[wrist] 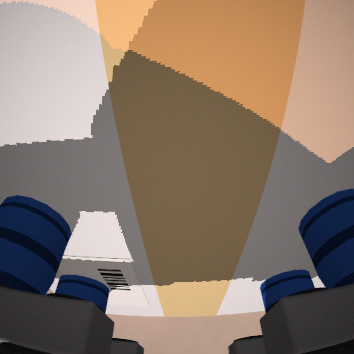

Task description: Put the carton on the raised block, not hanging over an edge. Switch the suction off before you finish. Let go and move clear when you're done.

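Note:
The carton (45, 90) fills most of the wrist view. Its top is pale, with a wide tan tape strip (192, 165) running down the middle and a white label with black bars (114, 279) at the lower left. My suction gripper (183, 267) has its blue cups at the lower left and lower right, against the carton's top, and holds the carton. The contact faces of the cups are hidden. The raised block cannot be made out in this view, and what is under the carton is hidden.
A plain pinkish-brown surface (172, 330) shows past the carton's edge at the bottom; I cannot tell which surface it is. Dark shadow and warm orange light fall across the carton's top.

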